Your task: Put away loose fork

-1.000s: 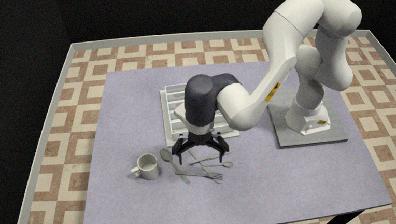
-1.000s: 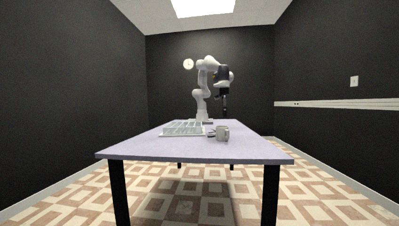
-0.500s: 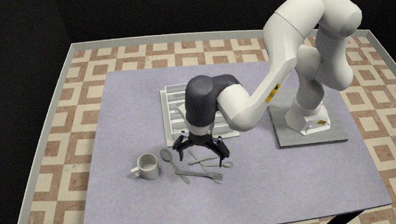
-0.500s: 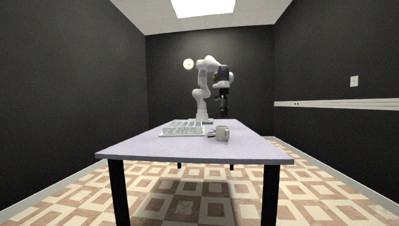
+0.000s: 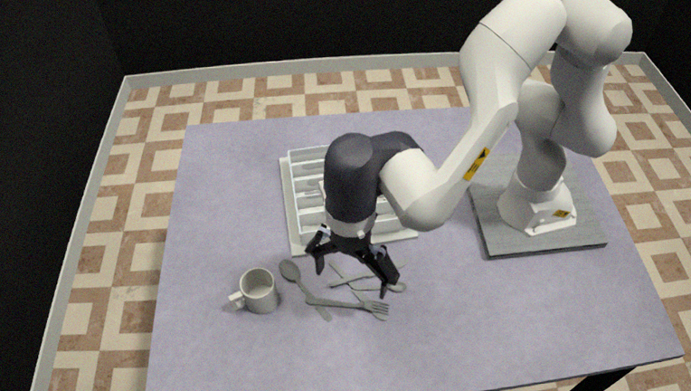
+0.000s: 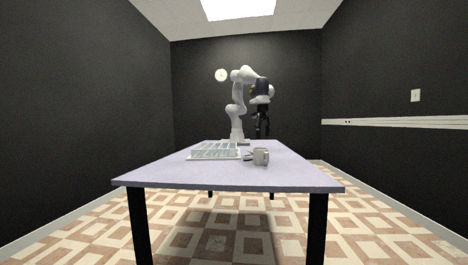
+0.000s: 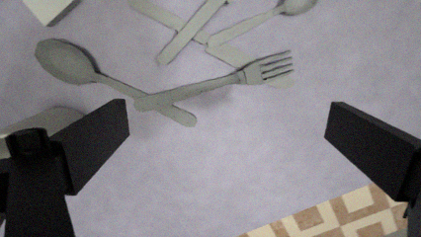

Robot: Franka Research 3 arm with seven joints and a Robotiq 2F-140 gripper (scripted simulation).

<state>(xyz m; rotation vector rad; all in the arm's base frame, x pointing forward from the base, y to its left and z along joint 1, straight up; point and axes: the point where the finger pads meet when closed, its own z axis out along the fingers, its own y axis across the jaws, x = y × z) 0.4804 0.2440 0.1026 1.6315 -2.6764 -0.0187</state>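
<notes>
Now: hand 30 mm past the knife, 80 mm to the left of it and 120 mm above it. Also, from my hand: white mug: 220 mm ahead, 30 mm to the right, 90 mm below; then spoon: 20 mm behind, 280 mm to the right, 110 mm below.
</notes>
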